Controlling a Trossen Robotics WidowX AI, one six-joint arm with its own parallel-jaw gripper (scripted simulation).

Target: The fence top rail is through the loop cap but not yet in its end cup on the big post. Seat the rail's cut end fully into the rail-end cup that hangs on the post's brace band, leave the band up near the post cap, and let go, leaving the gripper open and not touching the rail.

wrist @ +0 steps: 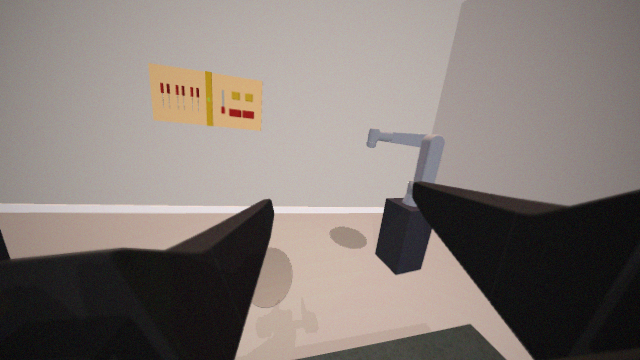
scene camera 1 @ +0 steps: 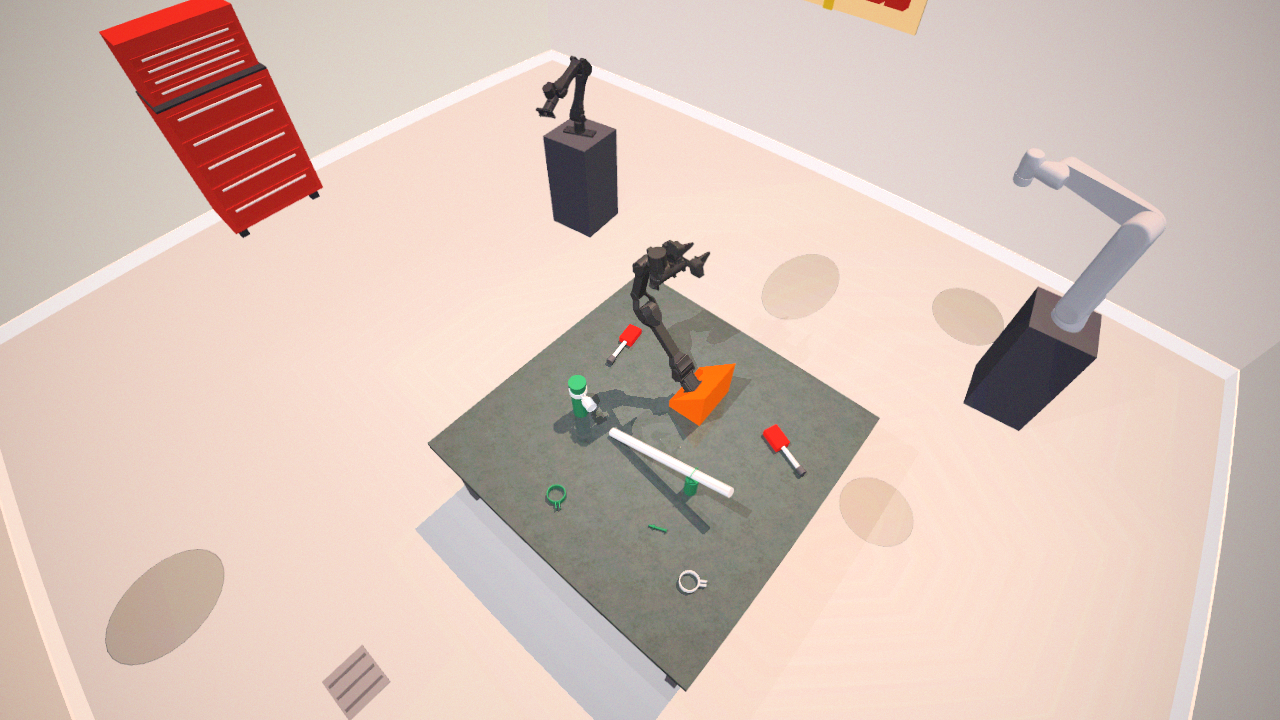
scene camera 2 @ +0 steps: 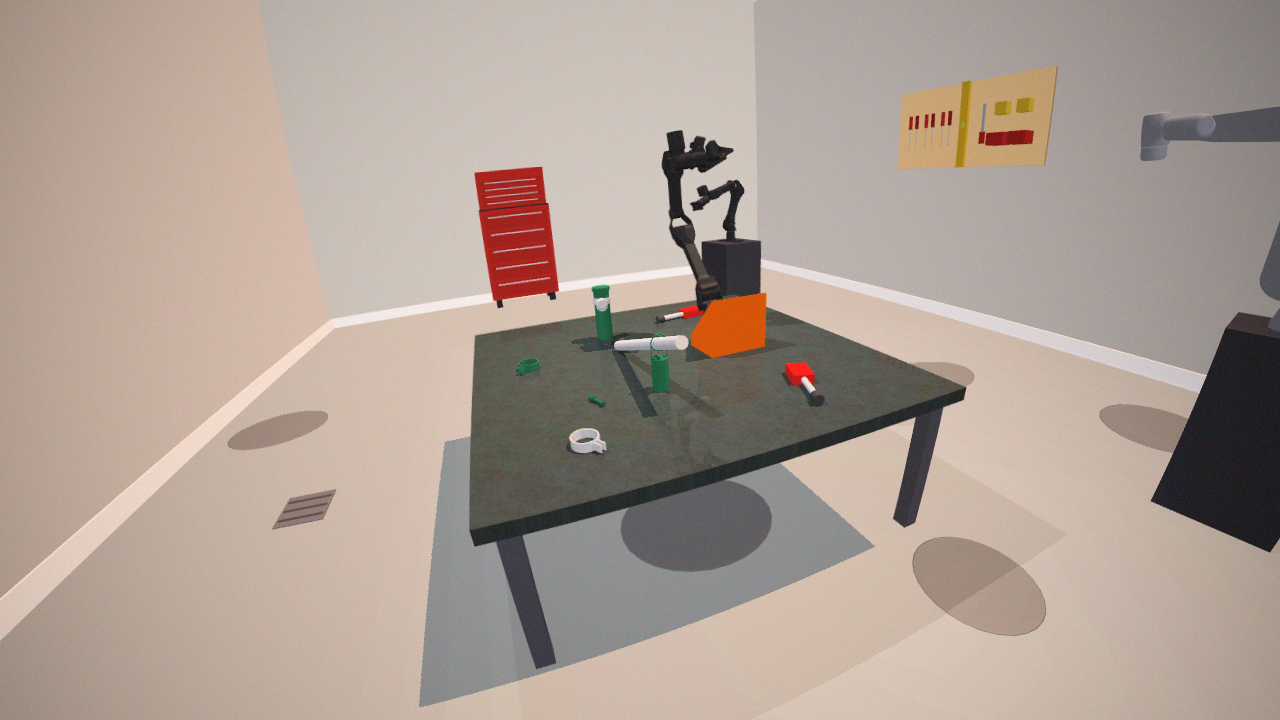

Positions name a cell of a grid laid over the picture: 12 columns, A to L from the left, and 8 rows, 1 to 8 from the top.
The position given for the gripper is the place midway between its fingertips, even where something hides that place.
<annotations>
gripper: wrist G5; scene camera 1 G3; scene camera 2 G2
white top rail: scene camera 1 F5; scene camera 2 G4; not seen in the wrist view (out of frame)
</annotations>
